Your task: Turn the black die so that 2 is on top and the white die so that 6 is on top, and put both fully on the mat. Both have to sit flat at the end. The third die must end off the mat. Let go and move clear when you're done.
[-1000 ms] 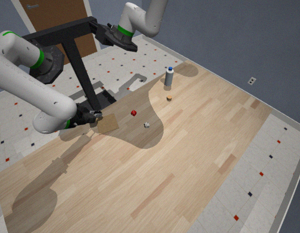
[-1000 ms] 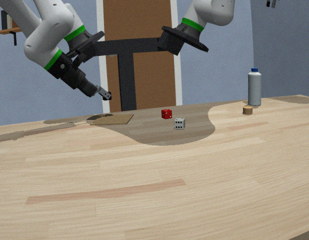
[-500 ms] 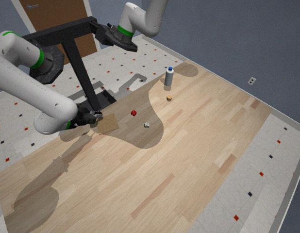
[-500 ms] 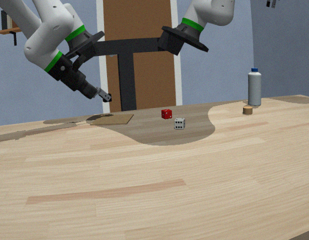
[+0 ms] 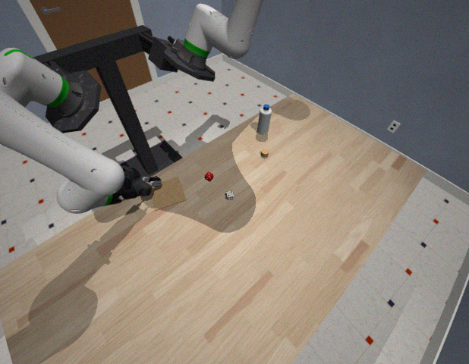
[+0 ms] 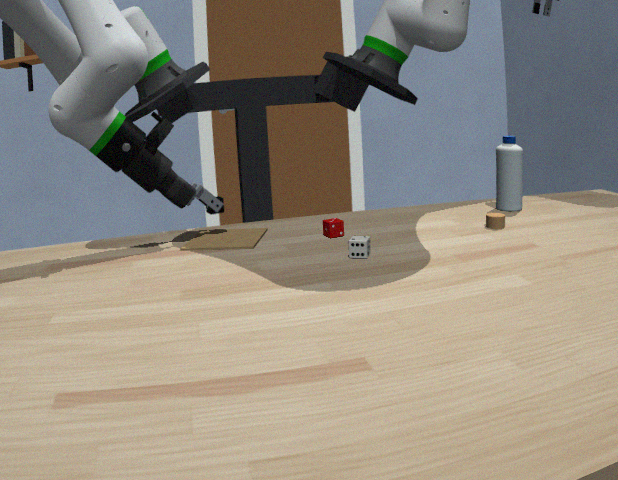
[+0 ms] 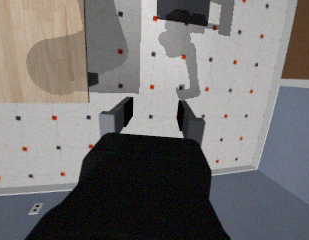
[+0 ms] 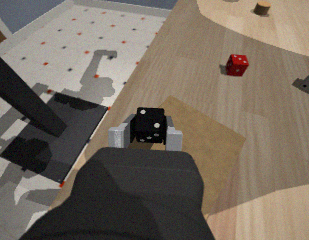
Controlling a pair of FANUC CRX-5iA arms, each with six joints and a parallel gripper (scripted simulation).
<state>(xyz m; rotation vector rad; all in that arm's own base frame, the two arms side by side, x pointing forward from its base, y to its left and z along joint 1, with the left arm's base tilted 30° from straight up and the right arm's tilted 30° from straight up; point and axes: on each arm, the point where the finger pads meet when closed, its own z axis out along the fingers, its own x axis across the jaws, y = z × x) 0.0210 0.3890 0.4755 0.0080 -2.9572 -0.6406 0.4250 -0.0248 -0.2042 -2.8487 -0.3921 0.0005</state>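
The tan mat is 40 mm ahead of my right hand, 30 mm to the left of it and 70 mm below it. The rest, counted from my right hand: white die (220 mm ahead, 250 mm to the left, 60 mm below); then black die (10 mm to the left, 10 mm below); then red die (80 mm ahead, 230 mm to the left, 60 mm below).
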